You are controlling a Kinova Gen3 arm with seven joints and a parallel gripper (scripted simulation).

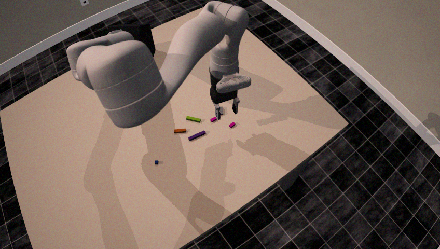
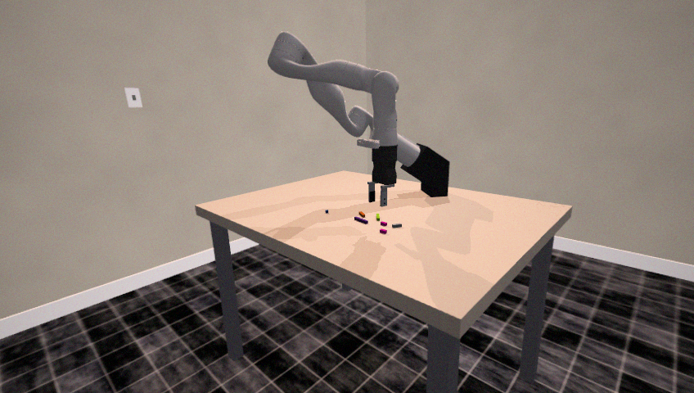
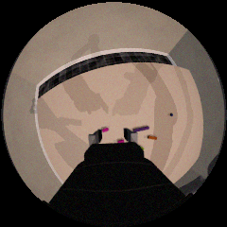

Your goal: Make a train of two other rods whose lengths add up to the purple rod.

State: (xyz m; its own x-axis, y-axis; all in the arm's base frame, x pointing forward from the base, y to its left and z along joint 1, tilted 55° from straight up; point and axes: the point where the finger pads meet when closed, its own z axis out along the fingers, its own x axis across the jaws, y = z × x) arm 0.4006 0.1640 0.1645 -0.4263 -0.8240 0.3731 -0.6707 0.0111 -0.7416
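Now: the orange rod 12 cm behind my hand, 10 cm to the right of it and 10 cm below it. The rest, counted from my hand: lime rod 11 cm behind, 10 cm below, 4 cm to the right; then purple rod 10 cm below, 8 cm to the right, 6 cm behind; then grey rod 10 cm below, 5 cm to the left, 5 cm behind.
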